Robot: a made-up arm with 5 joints.
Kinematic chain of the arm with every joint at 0, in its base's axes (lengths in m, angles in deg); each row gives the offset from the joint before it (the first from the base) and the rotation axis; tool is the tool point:
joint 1: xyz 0 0 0.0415 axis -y
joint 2: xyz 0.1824 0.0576 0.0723 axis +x
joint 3: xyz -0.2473 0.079 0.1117 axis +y
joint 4: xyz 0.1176 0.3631 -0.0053 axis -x
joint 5: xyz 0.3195 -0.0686 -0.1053 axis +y
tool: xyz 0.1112 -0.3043 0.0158
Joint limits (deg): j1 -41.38..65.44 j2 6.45..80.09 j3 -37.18..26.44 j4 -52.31..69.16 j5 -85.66..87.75
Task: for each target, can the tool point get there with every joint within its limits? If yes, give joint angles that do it. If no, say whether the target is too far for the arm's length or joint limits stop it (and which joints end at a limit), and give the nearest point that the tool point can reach.
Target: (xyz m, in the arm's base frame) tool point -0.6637 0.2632 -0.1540
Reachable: no: joint limits stop it (at a limit: joint 1, joint 2, joint 3, joint 5) | nearest point -0.6508 0.2920 0.4161 | short by 0.571 m
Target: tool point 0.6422 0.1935 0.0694
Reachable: yes | joints -24.60 63.72 -20.86 -43.16 19.89
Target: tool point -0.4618 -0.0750 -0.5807
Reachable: no: joint limits stop it (at a limit: joint 1, joint 2, joint 3) | nearest point -0.0452 0.2615 -0.3157 | short by 0.597 m
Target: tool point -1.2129 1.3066 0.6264
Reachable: no: too far | nearest point -0.6595 0.2950 0.4444 | short by 1.167 m
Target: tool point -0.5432 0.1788 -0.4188
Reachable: no: joint limits stop it (at a limit: joint 1, joint 2, joint 3, joint 5) | nearest point -0.0956 0.3545 -0.3253 | short by 0.490 m
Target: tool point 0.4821 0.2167 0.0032
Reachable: yes | joints -19.57 68.64 0.44 -11.09 38.69
